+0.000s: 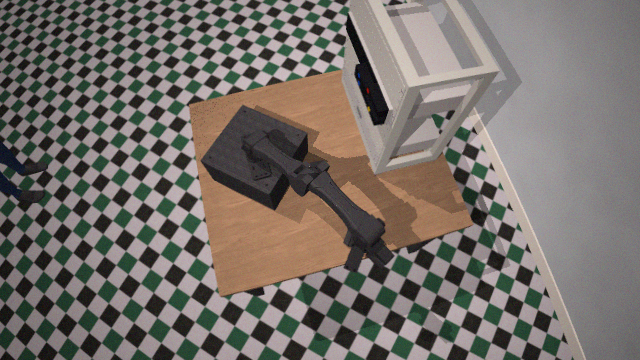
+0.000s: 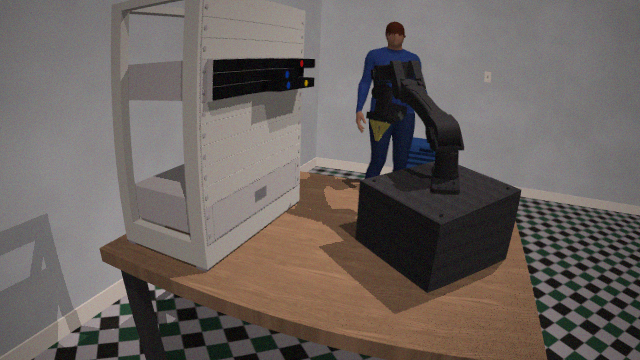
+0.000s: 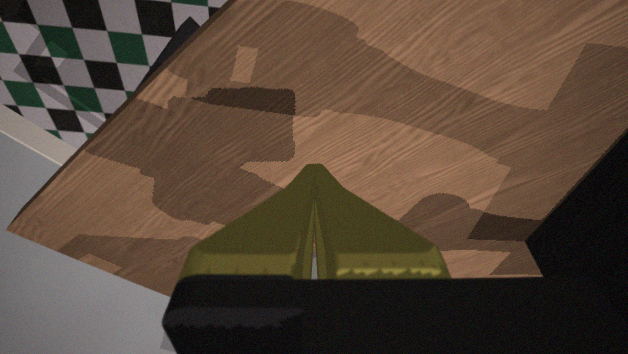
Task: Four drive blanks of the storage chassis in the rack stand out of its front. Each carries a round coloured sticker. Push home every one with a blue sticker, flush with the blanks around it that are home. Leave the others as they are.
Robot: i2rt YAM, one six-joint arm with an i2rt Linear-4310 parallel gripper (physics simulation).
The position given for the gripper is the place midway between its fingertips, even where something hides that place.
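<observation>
There's a pale rack (image 1: 408, 56) that you can see here, and you can see the gripper (image 3: 314, 177) too.
</observation>
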